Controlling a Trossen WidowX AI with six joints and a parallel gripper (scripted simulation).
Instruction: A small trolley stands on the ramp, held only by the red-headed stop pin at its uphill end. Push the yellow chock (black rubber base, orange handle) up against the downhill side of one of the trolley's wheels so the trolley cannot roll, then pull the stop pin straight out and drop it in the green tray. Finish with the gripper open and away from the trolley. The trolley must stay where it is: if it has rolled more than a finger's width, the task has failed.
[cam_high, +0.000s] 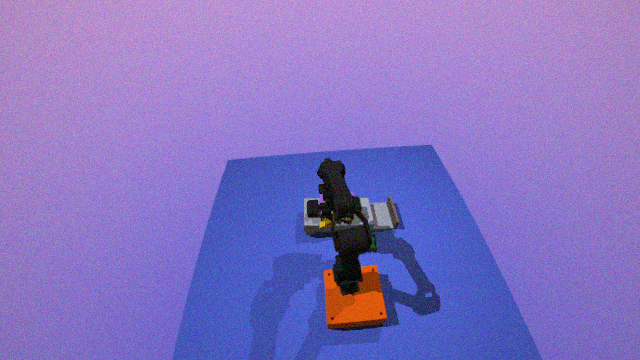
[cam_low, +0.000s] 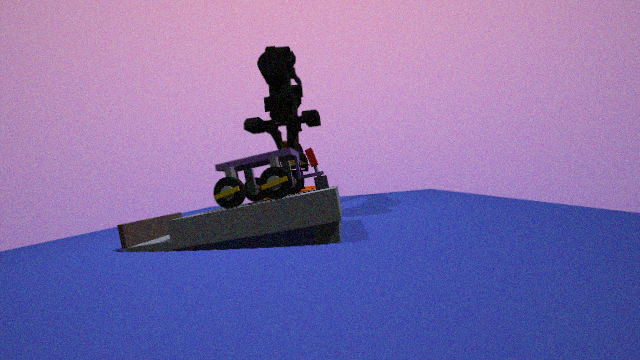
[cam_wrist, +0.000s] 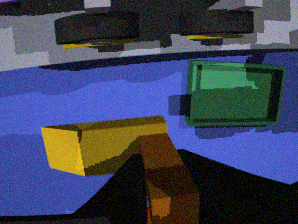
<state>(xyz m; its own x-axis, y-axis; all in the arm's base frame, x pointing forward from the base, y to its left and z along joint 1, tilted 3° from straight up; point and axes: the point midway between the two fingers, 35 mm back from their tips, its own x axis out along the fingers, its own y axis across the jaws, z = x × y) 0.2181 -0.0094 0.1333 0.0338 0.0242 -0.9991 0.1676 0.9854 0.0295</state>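
Now: the red-headed stop pin 11 cm ahead of my gripper tip, 7 cm to the left of it and 4 cm below it. The rest, counted from my gripper tip: trolley 11 cm ahead, 4 cm to the right, 6 cm below; then grey ramp 11 cm ahead, 4 cm to the right, 12 cm below; then yellow chock 2 cm to the left, 1 cm below.
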